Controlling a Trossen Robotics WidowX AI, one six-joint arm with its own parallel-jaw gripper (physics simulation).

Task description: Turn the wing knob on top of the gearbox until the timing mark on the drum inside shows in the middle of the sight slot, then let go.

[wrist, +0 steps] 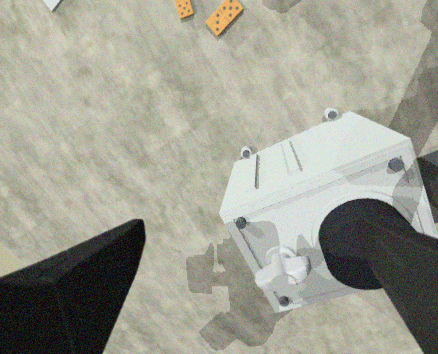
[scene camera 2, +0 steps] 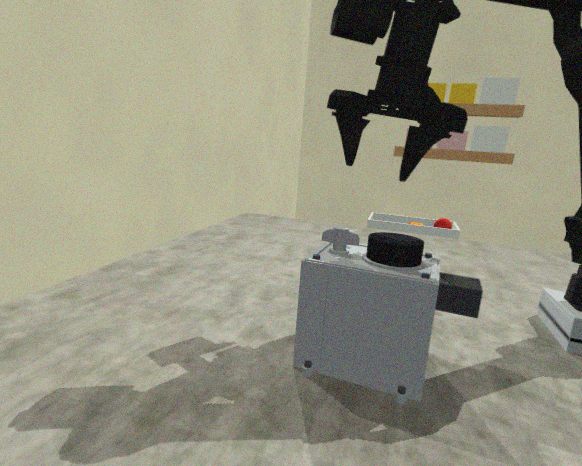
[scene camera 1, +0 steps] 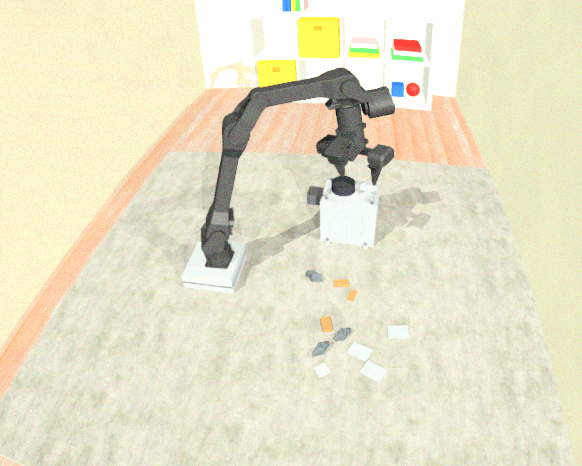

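Open and holding nothing, the gripper can be seen in the wrist view and in scene camera 1 as well. A grey wing knob is also visible.
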